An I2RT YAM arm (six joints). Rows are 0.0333 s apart.
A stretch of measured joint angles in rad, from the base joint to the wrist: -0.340, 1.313, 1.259, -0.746, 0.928, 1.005; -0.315, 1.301, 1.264, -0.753, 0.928, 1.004; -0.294, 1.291, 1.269, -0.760, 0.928, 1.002; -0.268, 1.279, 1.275, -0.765, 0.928, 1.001; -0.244, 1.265, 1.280, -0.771, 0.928, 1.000; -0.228, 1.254, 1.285, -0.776, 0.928, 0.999; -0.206, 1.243, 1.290, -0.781, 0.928, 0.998; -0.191, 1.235, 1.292, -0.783, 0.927, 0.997; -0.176, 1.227, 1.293, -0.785, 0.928, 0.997; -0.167, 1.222, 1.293, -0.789, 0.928, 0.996
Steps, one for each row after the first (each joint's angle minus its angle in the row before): 0.025, -0.012, 0.005, -0.007, 0.000, -0.001; 0.021, -0.010, 0.005, -0.007, 0.000, -0.002; 0.026, -0.012, 0.006, -0.005, 0.000, -0.001; 0.024, -0.014, 0.005, -0.006, 0.000, -0.001; 0.016, -0.011, 0.005, -0.005, 0.000, -0.001; 0.022, -0.011, 0.005, -0.005, 0.000, -0.001; 0.015, -0.008, 0.002, -0.002, -0.001, -0.001; 0.015, -0.008, 0.001, -0.002, 0.001, 0.000; 0.009, -0.005, 0.000, -0.004, 0.000, -0.001
